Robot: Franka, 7 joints.
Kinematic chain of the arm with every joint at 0, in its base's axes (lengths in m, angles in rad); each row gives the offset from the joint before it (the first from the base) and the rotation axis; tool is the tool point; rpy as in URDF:
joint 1: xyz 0 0 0.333 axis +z
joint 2: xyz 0 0 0 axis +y
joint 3: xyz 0 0 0.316 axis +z
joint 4: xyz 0.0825 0 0 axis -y
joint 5: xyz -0.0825 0 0.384 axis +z
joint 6: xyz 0 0 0 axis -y
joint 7: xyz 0.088 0 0 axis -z
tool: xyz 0 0 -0.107 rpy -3.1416 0 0
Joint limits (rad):
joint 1: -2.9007..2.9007
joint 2: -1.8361..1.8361
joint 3: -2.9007..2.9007
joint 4: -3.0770..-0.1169
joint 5: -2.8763..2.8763
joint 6: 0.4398..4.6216
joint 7: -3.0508..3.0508
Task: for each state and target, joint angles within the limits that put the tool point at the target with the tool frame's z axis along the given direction. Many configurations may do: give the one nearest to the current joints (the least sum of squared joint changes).
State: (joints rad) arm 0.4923 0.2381 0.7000 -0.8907 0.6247 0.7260 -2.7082
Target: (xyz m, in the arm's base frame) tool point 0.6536 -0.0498 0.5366 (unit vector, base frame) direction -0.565 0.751 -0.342
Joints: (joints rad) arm -0.4295 0.8375 0.4144 -0.7029 0.8417 0.7904 -2.7082
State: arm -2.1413 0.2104 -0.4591 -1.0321 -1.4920 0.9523 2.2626
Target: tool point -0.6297 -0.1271 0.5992 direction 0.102 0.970 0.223
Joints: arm -2.3745 0.4918 -0.5042 -1.3246 -1.5031 1.1679 2.2626
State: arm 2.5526 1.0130 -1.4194 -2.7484 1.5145 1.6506 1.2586
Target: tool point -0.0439 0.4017 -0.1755 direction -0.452 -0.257 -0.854
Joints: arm 2.5552 1.5749 -0.6709 -1.8970 1.9409 1.8582 1.2586
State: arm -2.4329 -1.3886 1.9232 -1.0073 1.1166 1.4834 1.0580
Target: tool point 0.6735 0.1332 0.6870 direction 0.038 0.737 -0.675
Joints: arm -2.6707 -0.7234 2.1049 -0.6809 1.5463 1.2465 1.0580
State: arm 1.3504 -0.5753 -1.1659 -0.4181 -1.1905 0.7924 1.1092
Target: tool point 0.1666 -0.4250 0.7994 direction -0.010 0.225 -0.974
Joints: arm 1.2309 -0.7585 -0.9913 -0.6961 -0.9565 0.4942 1.1092
